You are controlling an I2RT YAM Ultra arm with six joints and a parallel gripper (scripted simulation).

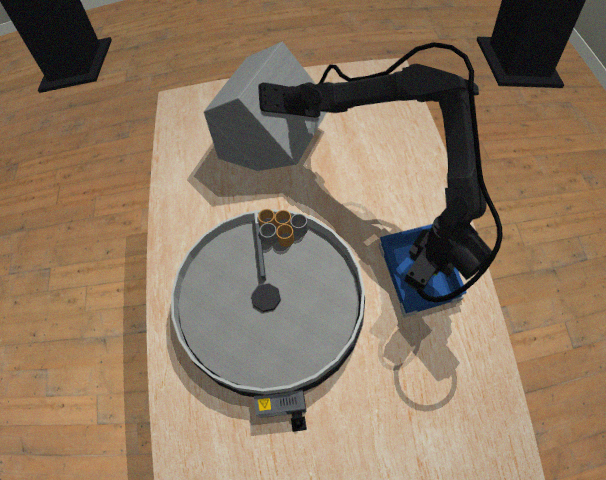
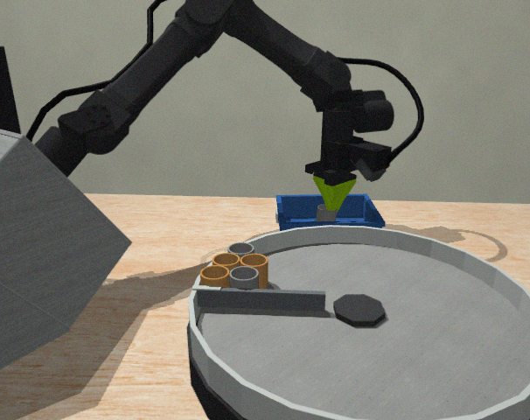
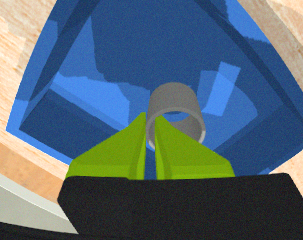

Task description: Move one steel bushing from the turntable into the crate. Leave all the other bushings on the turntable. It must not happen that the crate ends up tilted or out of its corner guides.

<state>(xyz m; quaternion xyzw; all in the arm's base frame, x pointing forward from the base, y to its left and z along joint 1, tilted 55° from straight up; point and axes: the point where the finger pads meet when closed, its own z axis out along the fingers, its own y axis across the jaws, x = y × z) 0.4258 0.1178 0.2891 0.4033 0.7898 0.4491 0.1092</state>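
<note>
Now: hand 20 mm above the blue crate, 10 mm to the left of it and 10 mm past it. From my hand the other things lie so: round grey turntable (370 mm to the right, 60 mm ahead).
</note>
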